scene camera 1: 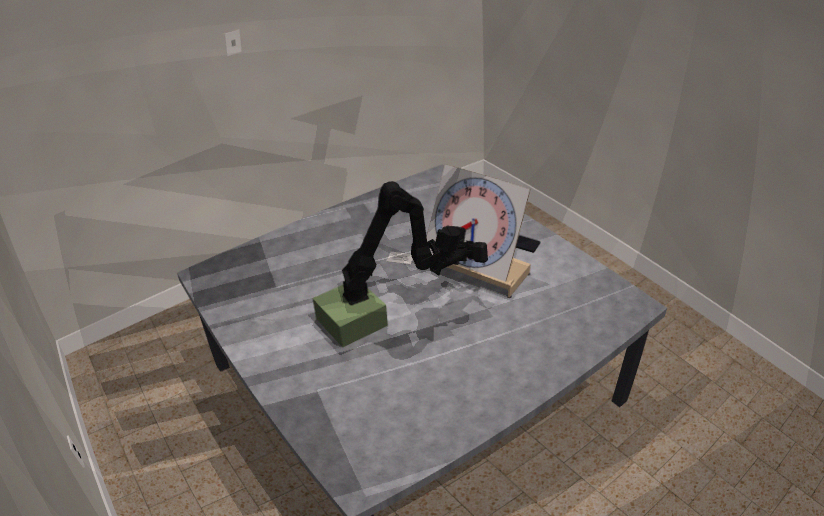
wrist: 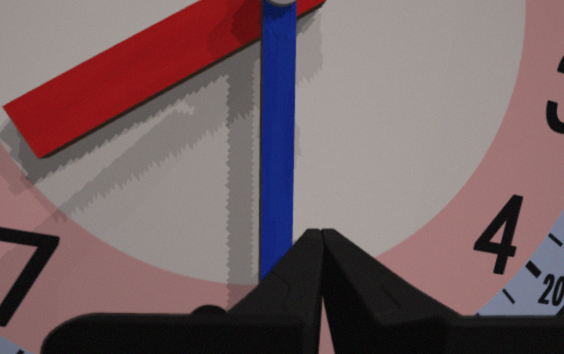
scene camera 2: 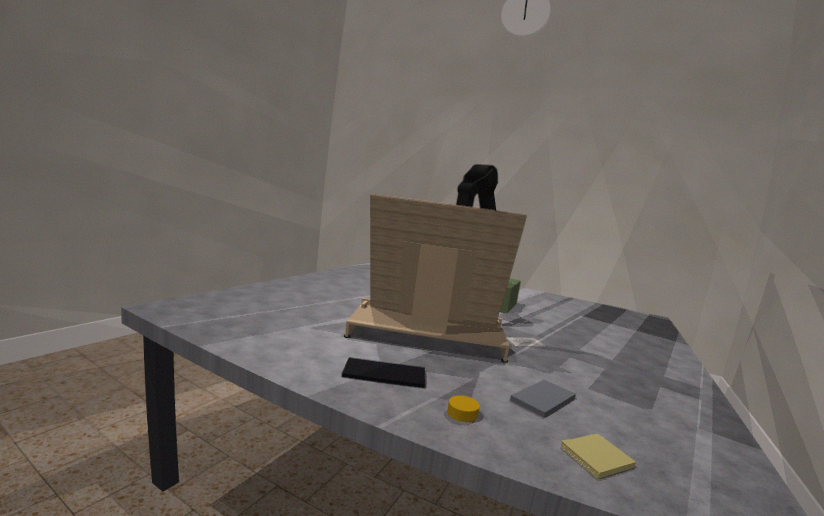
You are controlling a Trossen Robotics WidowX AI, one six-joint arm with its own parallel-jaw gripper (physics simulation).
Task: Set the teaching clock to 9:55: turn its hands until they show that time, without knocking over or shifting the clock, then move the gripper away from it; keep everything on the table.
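Places are measured from the arm's base along level axes (x ahead, y left, z up), in millimetres.
Pixels of known places: gripper, fingertip midpoint: (wrist: 319,242); arm's base, origin of the base link: (scene camera 1: 355,296).
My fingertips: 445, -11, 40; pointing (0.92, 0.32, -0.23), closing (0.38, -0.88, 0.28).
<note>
For each thing: its top centre in the pictures, then the offset to it from my fingertips, as dx, dy, dz. Level surfaces: height alone.
- black slab, middle of its top: (scene camera 2: 385,370) (scene camera 1: 519,240) +243, +75, -119
- orange disc, middle of its top: (scene camera 2: 464,403) +265, +249, -108
- grey slab, middle of its top: (scene camera 2: 544,394) +115, +345, -117
- yellow pad, middle of its top: (scene camera 2: 598,450) +243, +459, -116
- table, its level: dz -127
The teaching clock (scene camera 1: 488,209) (scene camera 2: 389,230) (wrist: 410,125) stands upright on its wooden base. Its short red hand (scene camera 1: 468,226) (wrist: 135,70) points down-left, between 7 and 8. Its long blue hand (scene camera 1: 473,233) (wrist: 278,140) points down, between 5 and 6. My gripper (scene camera 1: 480,251) (wrist: 319,242) is shut and empty, in front of the lower clock face. In the wrist view its fingertips are just right of the blue hand and cover its lower end. I cannot tell whether they touch it.
The arm stands on a green block (scene camera 1: 349,319) (scene camera 2: 510,295). Behind the clock lie a black slab (scene camera 1: 527,243) (scene camera 2: 384,372), an orange disc (scene camera 2: 463,408), a grey slab (scene camera 2: 543,398) and a yellow pad (scene camera 2: 597,454), near the edge of the table (scene camera 1: 516,364) (scene camera 2: 255,346).
</note>
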